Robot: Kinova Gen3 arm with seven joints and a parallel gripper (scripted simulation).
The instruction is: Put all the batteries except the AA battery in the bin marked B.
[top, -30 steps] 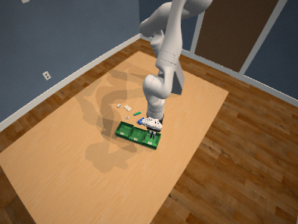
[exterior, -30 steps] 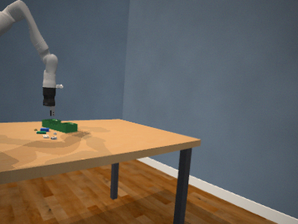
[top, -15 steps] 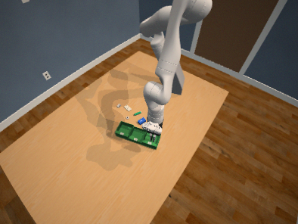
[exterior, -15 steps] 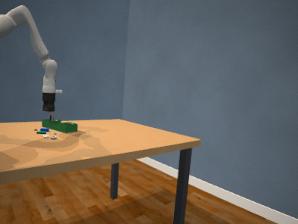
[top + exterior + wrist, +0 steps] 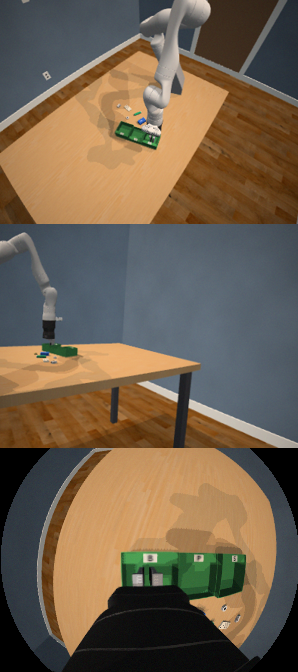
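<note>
Now: hand 13 cm to the left of the blue battery, 9 cm past it and 3 cm above it. From my hand the other things lie so: green cylinder battery 19 cm to the right, 11 cm behind, 3 cm below; washer-like part 22 cm to the right, 5 cm behind, 3 cm below; green three-part bin 9 cm to the right, 2 cm ahead, 1 cm below.
</note>
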